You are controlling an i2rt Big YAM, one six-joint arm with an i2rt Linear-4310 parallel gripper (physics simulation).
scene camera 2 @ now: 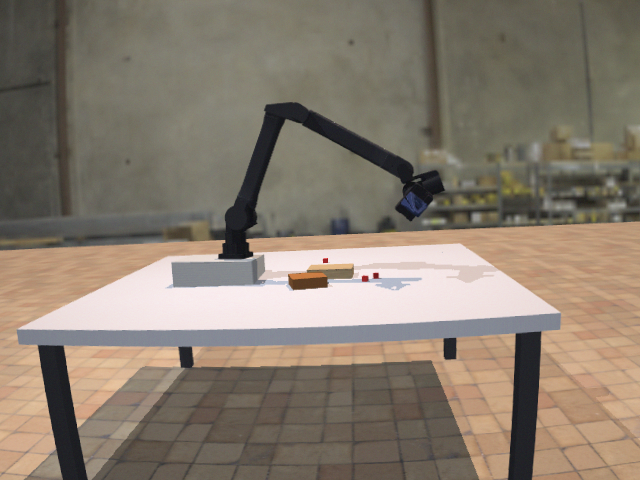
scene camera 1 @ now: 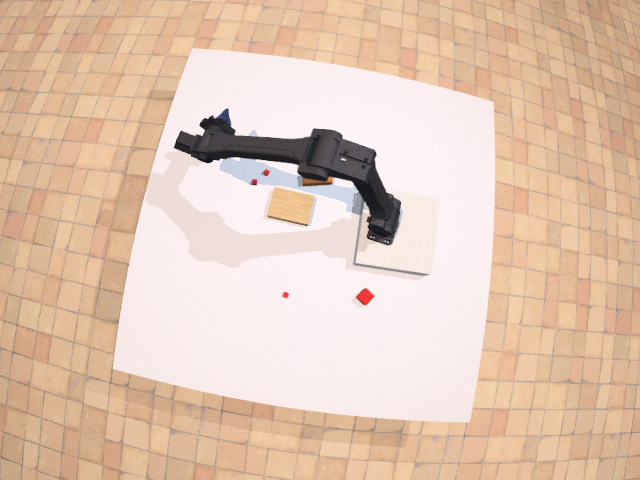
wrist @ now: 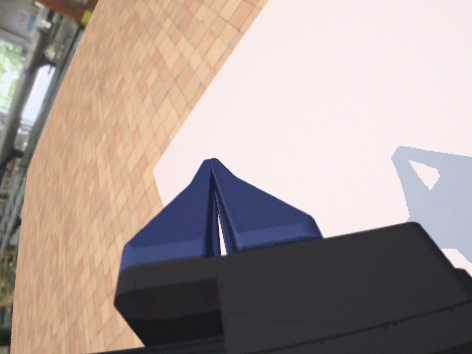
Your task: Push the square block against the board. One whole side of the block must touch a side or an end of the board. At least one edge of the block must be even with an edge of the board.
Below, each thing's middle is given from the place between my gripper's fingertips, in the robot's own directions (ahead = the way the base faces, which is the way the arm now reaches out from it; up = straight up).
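Scene:
My hand: 19 cm above the light wooden board point(scene camera 1: 286, 205), 20 cm to the right of it, 28 cm past it.

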